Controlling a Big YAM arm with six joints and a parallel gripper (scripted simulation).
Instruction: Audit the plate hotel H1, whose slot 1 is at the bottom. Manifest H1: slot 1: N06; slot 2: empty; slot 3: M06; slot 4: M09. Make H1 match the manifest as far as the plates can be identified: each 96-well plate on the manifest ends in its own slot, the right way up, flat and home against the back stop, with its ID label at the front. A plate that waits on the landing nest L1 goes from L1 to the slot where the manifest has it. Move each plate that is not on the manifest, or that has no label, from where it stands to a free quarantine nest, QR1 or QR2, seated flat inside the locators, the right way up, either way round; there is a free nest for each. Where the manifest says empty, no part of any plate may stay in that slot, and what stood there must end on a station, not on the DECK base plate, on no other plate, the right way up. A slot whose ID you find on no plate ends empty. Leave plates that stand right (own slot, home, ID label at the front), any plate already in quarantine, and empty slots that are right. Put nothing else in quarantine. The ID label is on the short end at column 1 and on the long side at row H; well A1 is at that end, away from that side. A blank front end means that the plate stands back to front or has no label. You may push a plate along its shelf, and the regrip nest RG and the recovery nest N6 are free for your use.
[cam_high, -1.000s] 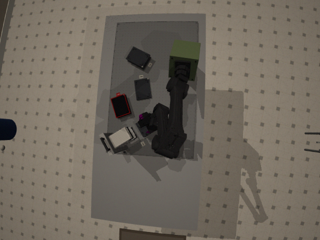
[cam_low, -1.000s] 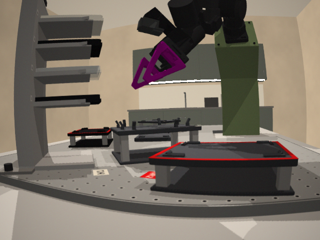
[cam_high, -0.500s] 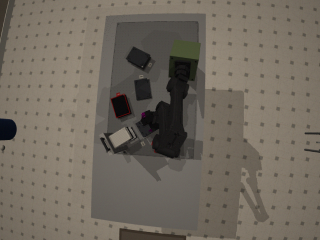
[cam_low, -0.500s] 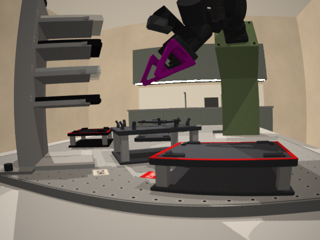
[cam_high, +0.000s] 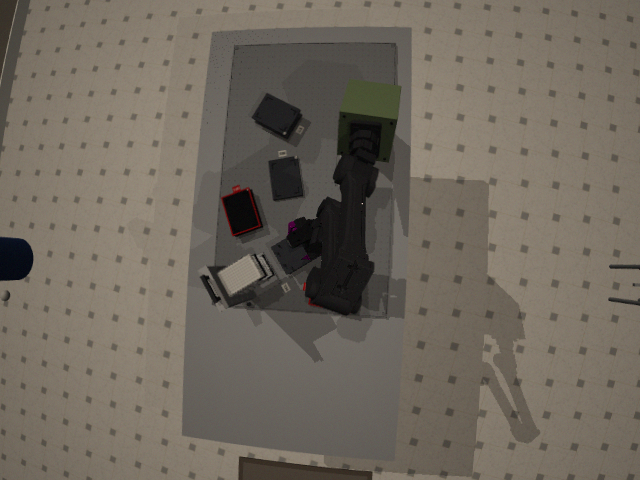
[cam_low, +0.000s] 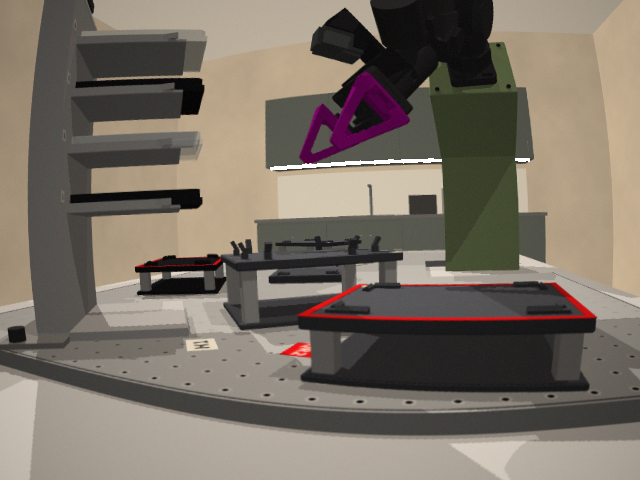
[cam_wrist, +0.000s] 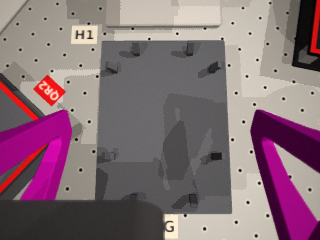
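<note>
My hand is 150 mm short of the clear 96-well plate and 120 mm to the right of it. Round my hand: white well plate: 150 mm ahead, 120 mm to the left, 110 mm above; then regrip nest RG: 20 mm ahead, 10 mm to the left, 110 mm below; then A1 mark: 70 mm behind, 10 mm to the left, 110 mm below.
</note>
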